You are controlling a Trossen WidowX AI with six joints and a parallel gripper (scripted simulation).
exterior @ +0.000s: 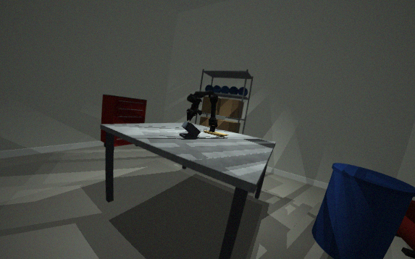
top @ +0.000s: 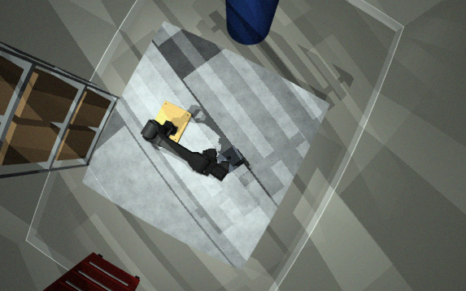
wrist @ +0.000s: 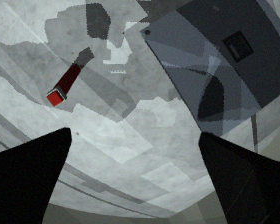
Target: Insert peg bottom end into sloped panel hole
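My gripper tip is now 7 cm past the red peg, 2 cm to the left of it and 7 cm above it. From my gripper tip the other things lie so: sloped grey panel 7 cm ahead, 8 cm to the left, 6 cm below.
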